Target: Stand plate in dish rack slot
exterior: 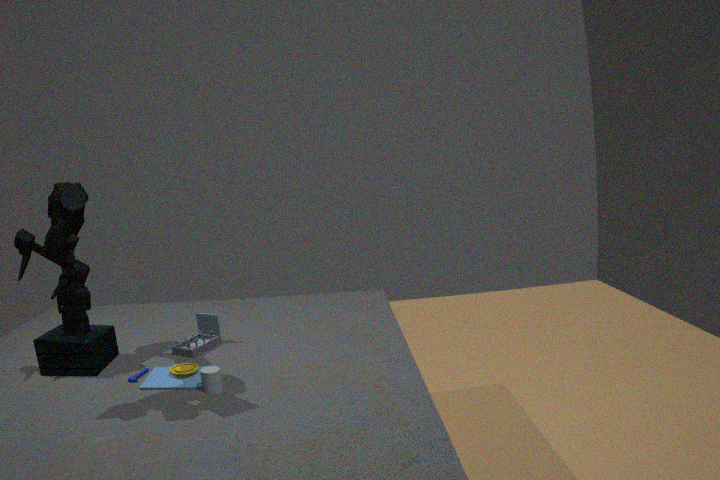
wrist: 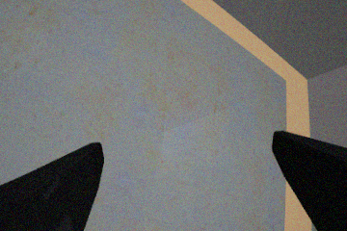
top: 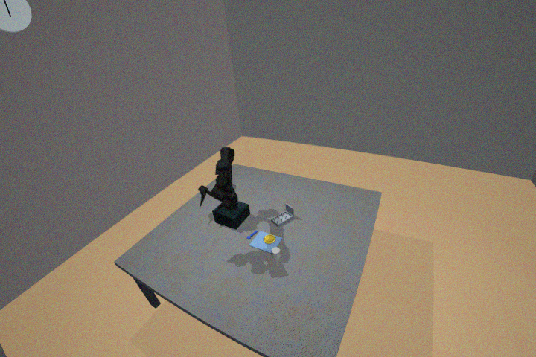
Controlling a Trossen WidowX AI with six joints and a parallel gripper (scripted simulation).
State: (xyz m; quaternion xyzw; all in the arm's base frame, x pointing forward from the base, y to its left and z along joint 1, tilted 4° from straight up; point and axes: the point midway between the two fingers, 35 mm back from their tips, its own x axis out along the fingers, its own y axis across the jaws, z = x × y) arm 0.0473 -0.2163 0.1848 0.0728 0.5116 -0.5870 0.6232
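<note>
Right now the yellow plate is 270 mm ahead of my gripper tip, 160 mm to the left of it and 240 mm below it. The rest, counted from my gripper tip: light blue mat: 250 mm ahead, 140 mm to the left, 250 mm below; then dish rack: 250 mm ahead, 360 mm to the left, 230 mm below; then white cup: 360 mm ahead, 70 mm to the left, 230 mm below.
</note>
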